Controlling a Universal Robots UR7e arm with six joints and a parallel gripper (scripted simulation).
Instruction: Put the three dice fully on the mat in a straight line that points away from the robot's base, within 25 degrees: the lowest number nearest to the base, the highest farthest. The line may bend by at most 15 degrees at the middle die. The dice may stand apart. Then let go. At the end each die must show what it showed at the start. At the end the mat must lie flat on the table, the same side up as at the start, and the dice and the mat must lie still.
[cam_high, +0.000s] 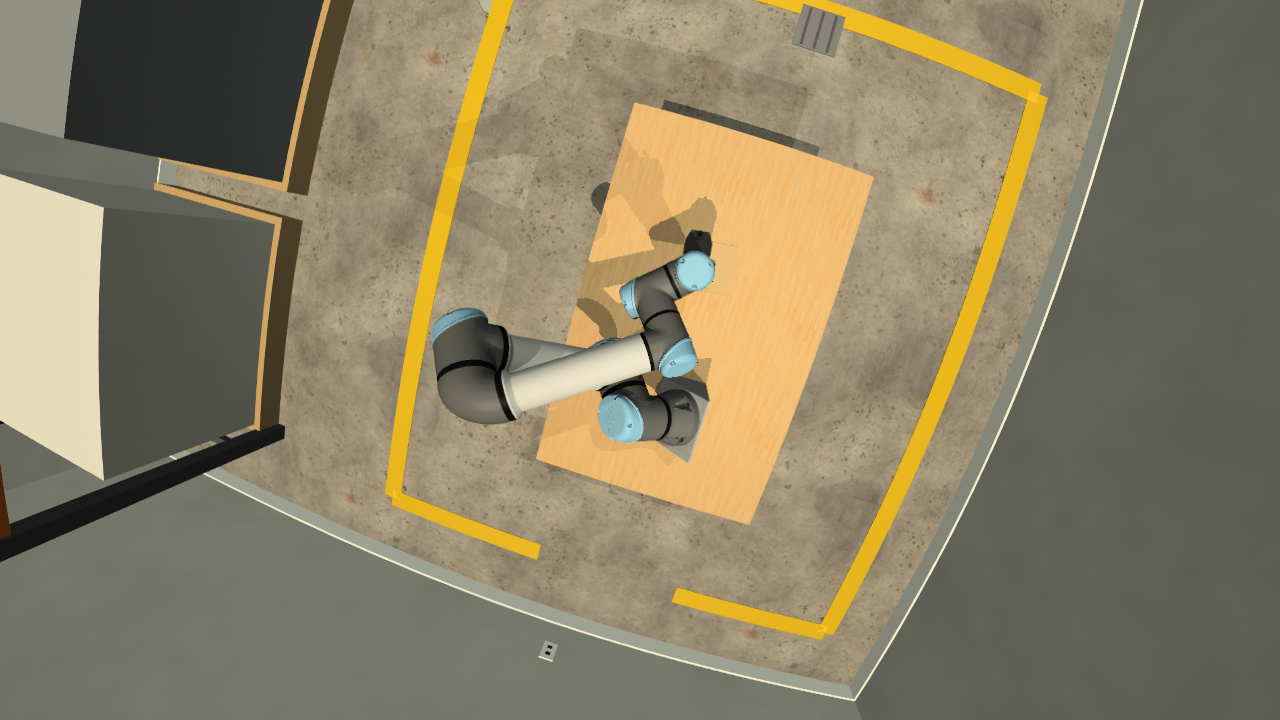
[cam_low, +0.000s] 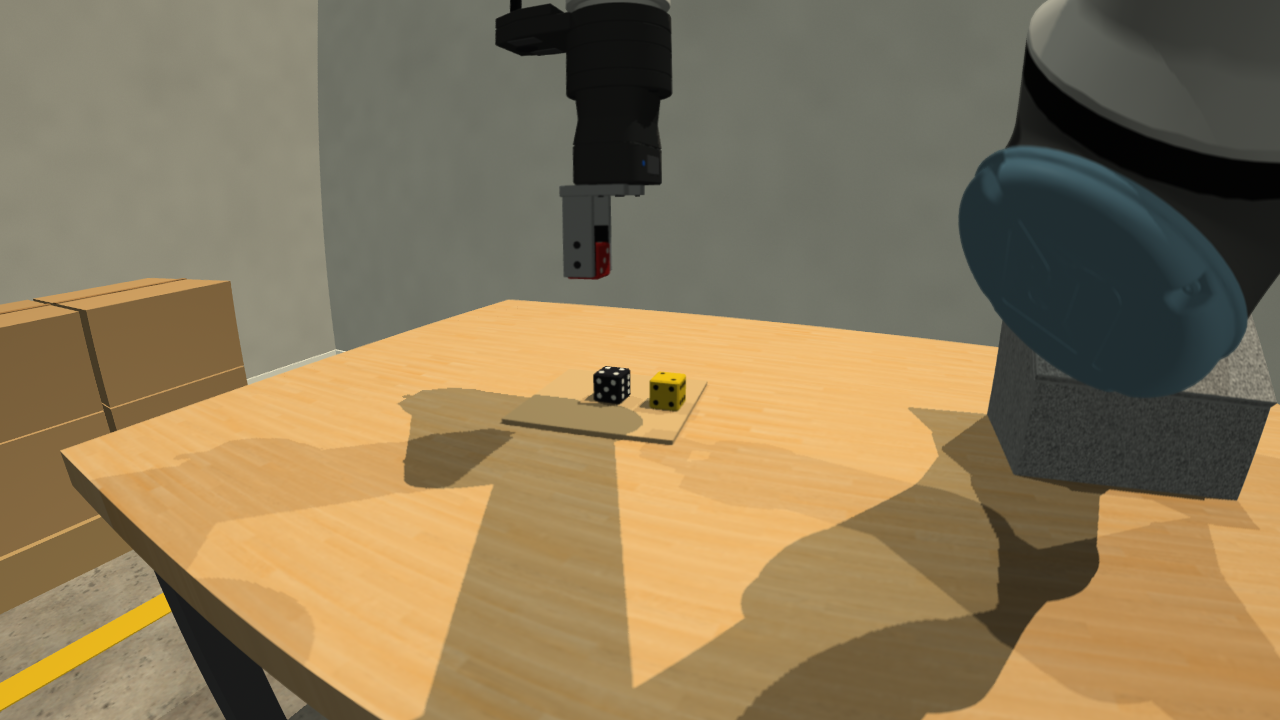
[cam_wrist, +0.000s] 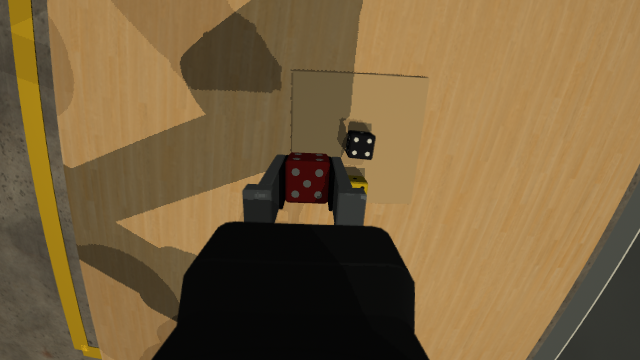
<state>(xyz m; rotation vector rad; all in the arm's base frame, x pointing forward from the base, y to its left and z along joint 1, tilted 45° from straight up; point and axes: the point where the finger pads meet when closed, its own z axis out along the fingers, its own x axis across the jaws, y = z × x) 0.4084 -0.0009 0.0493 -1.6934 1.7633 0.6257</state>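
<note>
My gripper is now 120 mm above the black die and 50 mm to the left of it. The rest, counted from my hand: tan mat: 130 mm below, 50 mm to the right; red die: 10 mm below; yellow die: 120 mm below, 50 mm to the right, 50 mm behind.
</note>
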